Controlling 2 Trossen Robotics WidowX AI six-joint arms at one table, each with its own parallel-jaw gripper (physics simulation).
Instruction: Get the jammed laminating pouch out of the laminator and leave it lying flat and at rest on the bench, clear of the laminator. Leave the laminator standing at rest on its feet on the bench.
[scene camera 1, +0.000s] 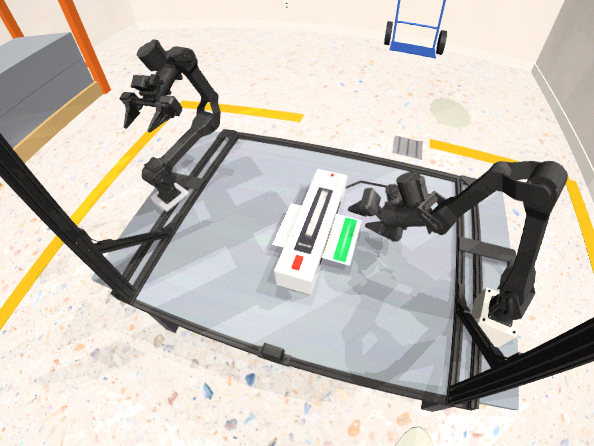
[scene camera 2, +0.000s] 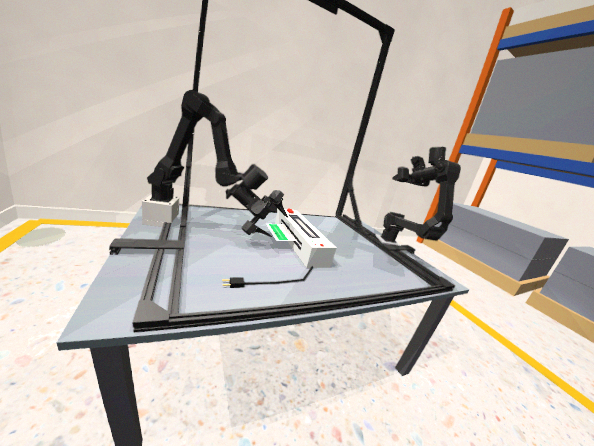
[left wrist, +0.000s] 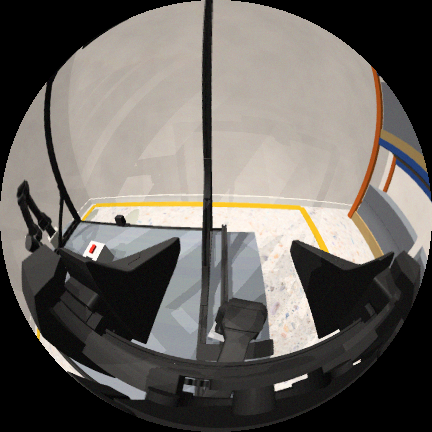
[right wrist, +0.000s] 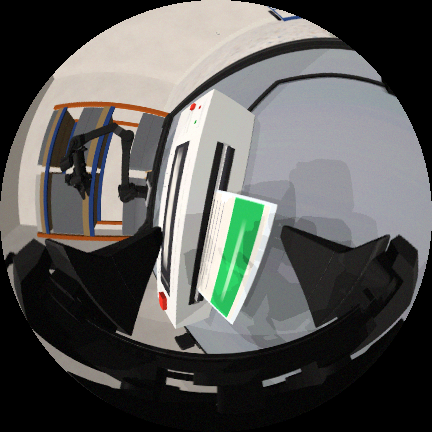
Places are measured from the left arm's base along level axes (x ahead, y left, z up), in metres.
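Pixels of known places: left gripper, fingertip midpoint: (scene camera 1: 136, 130) (left wrist: 237, 245) (right wrist: 86, 197); right gripper, fingertip midpoint: (scene camera 1: 357, 217) (scene camera 2: 279, 226) (right wrist: 222, 232); left arm's base, link origin: (scene camera 1: 169, 194) (scene camera 2: 388, 239) (left wrist: 233, 326) (right wrist: 146, 191); right arm's base, link origin: (scene camera 1: 501, 311) (scene camera 2: 161, 199) (left wrist: 52, 233).
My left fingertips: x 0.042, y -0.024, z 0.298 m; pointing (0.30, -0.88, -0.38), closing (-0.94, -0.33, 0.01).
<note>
For each thing: its top centre in the pictures, then the offset to it from my left fingertips. "pt": a spot on its surface instead. Level surfaces: height alone.
- pouch, surface spot: (right wrist: 245, 230) pt dx +0.509, dy +0.264, dz -0.287 m
- white flat piece, surface spot: (scene camera 1: 286, 227) pt dx +0.366, dy +0.151, dz -0.286 m
- black power cord with a plug, surface spot: (scene camera 2: 236, 282) pt dx +0.609, dy +0.550, dz -0.312 m
- bench, surface height: dz -0.326 m
The white laminator (scene camera 1: 285, 269) (scene camera 2: 322, 256) (left wrist: 101, 251) (right wrist: 212, 120) stands upright on the bench. The pouch (scene camera 1: 345, 240) (scene camera 2: 278, 232) (right wrist: 245, 230), with a green panel, sticks out of its slot on the side facing my right arm. A white flat piece (scene camera 1: 286, 227) shows on the opposite side. My right gripper (scene camera 1: 357, 217) (scene camera 2: 278, 225) (right wrist: 222, 232) is open and empty close to the pouch; in the right wrist view the pouch's exposed part lies between the spread fingers. My left gripper (scene camera 1: 137, 129) (left wrist: 237, 245) is open and empty, raised far from the laminator.
A black power cord with a plug (scene camera 2: 236, 282) runs from the laminator's end across the bench (scene camera 2: 260, 305). A black frame (scene camera 1: 310, 149) borders the bench, with uprights (scene camera 2: 367, 120) rising from it. Storage shelving (scene camera 2: 485, 110) stands beyond the bench.
</note>
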